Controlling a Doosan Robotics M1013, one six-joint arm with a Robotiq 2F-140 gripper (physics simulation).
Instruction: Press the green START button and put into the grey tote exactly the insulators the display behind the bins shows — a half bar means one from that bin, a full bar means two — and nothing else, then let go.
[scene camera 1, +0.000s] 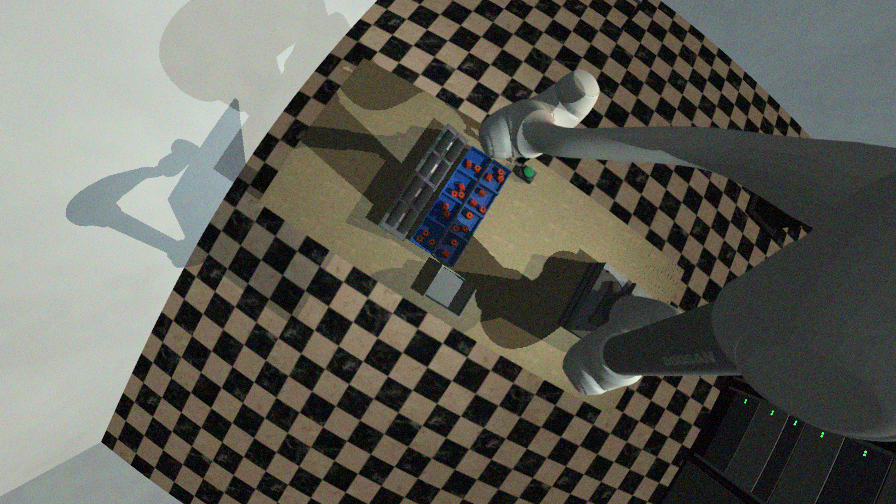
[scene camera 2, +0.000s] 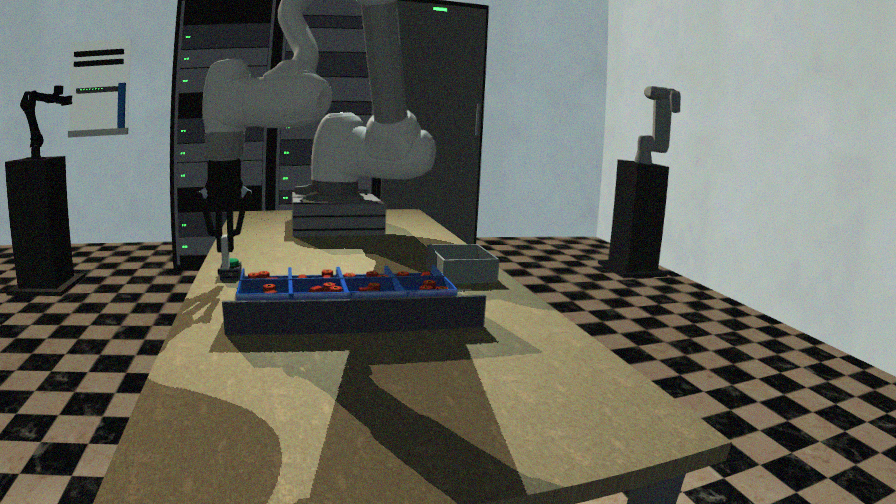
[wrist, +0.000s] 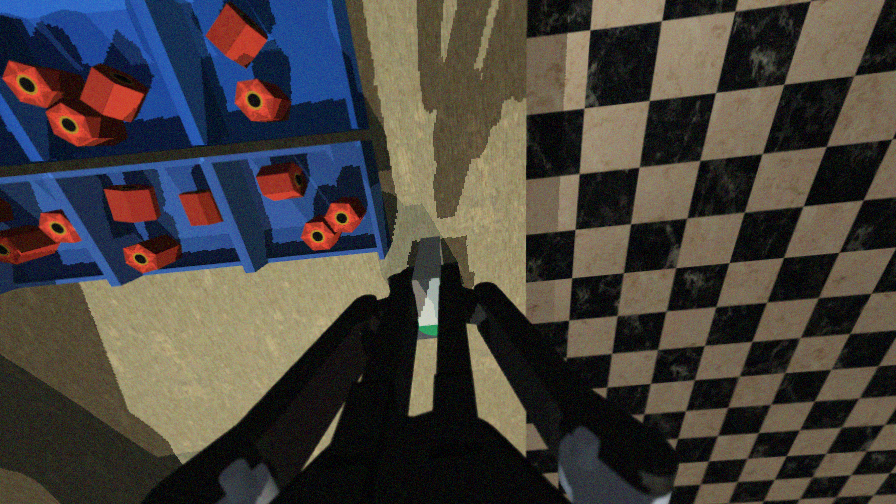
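Note:
The green START button (scene camera 1: 528, 172) sits on a dark base at the table's edge, beside the end of the blue bins (scene camera 1: 460, 203). My gripper (scene camera 2: 223, 250) points straight down just over the button (scene camera 2: 233, 263), fingers shut and empty. In the wrist view the closed fingertips (wrist: 429, 282) cover most of the button, leaving a green sliver (wrist: 427, 329); I cannot tell if they touch it. The bins (wrist: 187, 144) hold several red insulators each. The display (scene camera 1: 419, 181) behind them looks dark. The grey tote (scene camera 1: 443, 286) stands empty at the bins' other end.
The table edge and checkered floor (wrist: 689, 219) lie right beside the button. The arm's base (scene camera 2: 338, 216) stands at the far end of the table. The display's dark back (scene camera 2: 354, 313) faces scene camera 2. Black pedestals (scene camera 2: 639, 213) stand on the floor.

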